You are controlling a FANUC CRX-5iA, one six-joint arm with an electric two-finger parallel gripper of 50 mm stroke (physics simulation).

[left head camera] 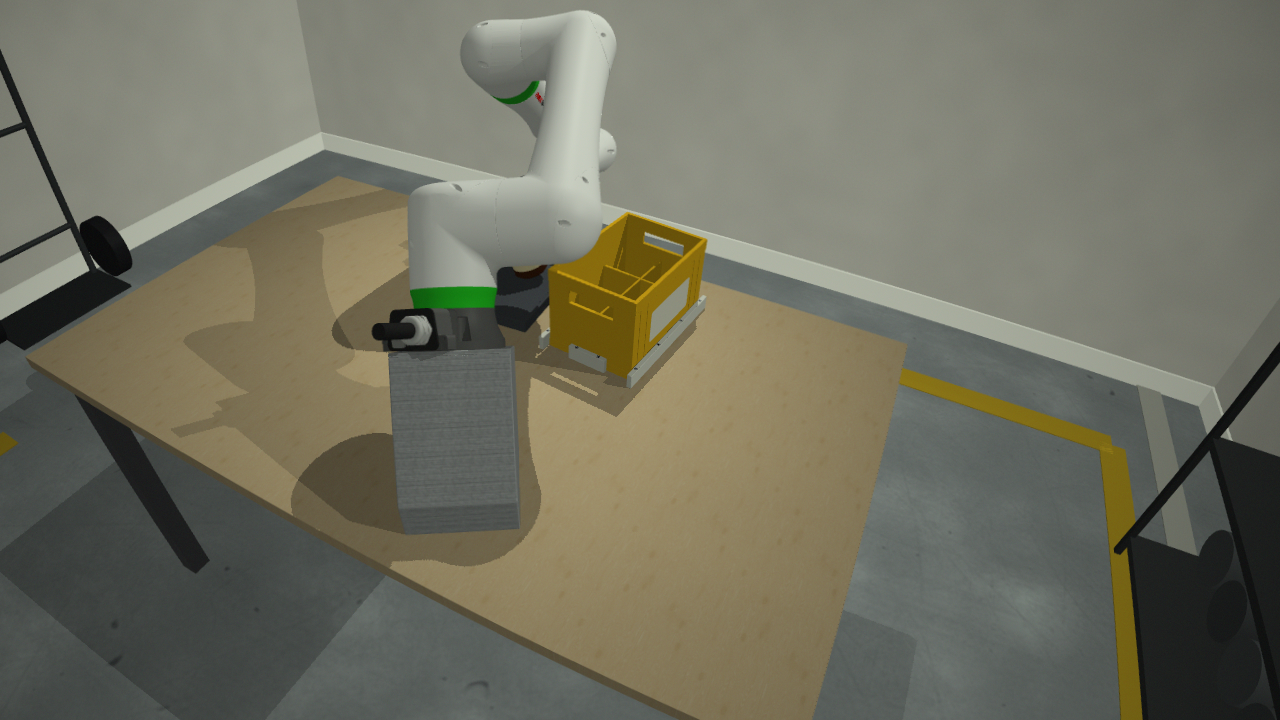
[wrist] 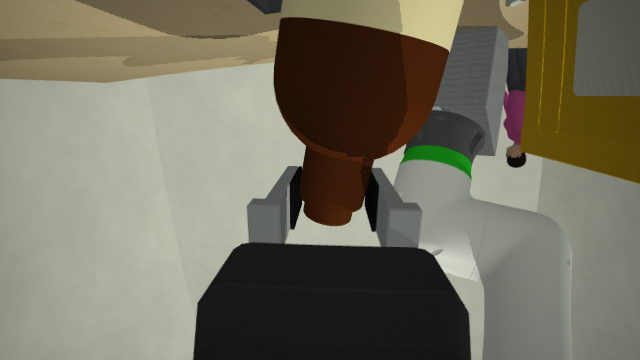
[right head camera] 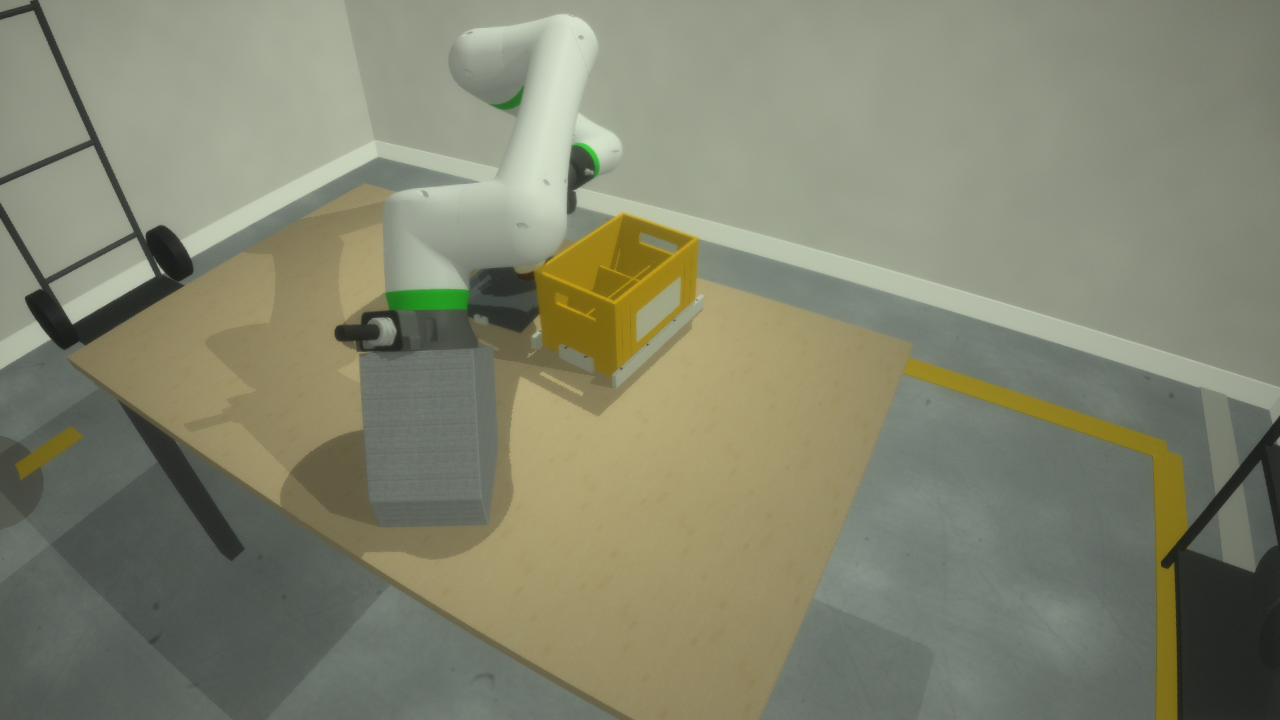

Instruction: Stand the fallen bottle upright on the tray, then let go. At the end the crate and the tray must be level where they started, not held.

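Frame: origin at the arm's base, x ahead, y left, z up, level; centimetres.
Where they show: gripper, fingertip midpoint: [wrist: 333,186]; arm's base at its link origin: [left head camera: 456,349] [wrist: 443,133] [right head camera: 430,349].
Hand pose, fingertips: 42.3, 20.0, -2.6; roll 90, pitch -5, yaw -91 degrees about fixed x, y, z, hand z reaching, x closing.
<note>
Each offset is from my fingertips to the top centre of the thing, as dx, dy, dz. Level surfaces: height alone.
The brown bottle @[+1.7, -1.5, +1.6] [wrist: 360,90] with a cream label is held by its neck. It looks near upright in the upside-down wrist view, with a slight lean; its base is out of view, so I cannot tell if it touches the tray. A small part of the bottle [left head camera: 529,271] [right head camera: 524,269] shows beside the crate. My gripper [wrist: 333,186] is shut on the bottle neck; the arm hides its fingers in the head views. The dark tray @[-2.4, -2.0, -13.5] [left head camera: 521,307] [right head camera: 503,311] lies flat, partly hidden by the arm. The yellow crate @[-1.8, -29.2, +1.4] [left head camera: 586,322] [right head camera: 572,317] [wrist: 546,120] stands level right beside the tray.
The crate sits on a light grey rail base [left head camera: 666,347] [right head camera: 659,344]. The arm's grey pedestal block [left head camera: 456,438] [right head camera: 427,434] stands on the wooden table @[dz -16.1] [left head camera: 698,501] [right head camera: 662,501], nearer the head cameras. In the wrist view, the crate and arm are close to the bottle's right.
</note>
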